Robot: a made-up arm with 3 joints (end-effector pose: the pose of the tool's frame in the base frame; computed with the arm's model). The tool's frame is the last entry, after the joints. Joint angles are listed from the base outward.
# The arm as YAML. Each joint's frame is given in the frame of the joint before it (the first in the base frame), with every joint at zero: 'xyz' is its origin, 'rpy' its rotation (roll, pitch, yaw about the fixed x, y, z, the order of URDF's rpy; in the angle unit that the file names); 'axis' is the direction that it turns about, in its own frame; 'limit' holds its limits. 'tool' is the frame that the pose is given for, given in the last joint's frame.
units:
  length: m
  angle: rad
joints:
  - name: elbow
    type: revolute
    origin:
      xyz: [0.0, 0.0, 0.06]
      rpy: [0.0, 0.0, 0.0]
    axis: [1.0, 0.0, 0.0]
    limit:
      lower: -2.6
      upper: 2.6
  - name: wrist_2
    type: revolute
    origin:
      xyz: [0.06, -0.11, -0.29]
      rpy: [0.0, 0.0, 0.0]
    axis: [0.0, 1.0, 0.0]
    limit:
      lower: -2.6
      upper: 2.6
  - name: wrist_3
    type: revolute
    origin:
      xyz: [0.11, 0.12, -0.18]
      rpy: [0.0, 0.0, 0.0]
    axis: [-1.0, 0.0, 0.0]
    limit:
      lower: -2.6
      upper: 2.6
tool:
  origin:
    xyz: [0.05, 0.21, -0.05]
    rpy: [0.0, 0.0, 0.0]
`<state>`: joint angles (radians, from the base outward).
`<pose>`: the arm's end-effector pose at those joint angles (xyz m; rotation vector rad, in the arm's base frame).
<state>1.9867 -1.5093 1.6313</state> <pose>0.4557 0.1622 0.0741 0.2850 0.3577 -1.4731</pose>
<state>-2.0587 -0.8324 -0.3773</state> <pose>0.2780 -0.3451 -0.0100 -1.5734 -0.3225 0.8759</pose>
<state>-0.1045 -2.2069 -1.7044</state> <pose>-0.0630 0.0124 -0.1243 0.8519 -1.4548 1.8501</pose>
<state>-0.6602 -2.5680 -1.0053</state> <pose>-0.0584 0.0207 -0.1820 0.1303 -1.7315 1.9038</pose>
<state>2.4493 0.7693 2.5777</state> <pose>0.0010 0.5203 0.3832 -0.1220 -0.6229 0.4523</pose>
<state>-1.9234 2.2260 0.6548</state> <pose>-0.3131 -0.2429 -0.0063 -1.2386 2.1079 -1.5508</pose>
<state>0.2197 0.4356 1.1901</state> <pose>0.0390 0.1963 -0.6281 -0.9545 0.3450 0.2935</pose>
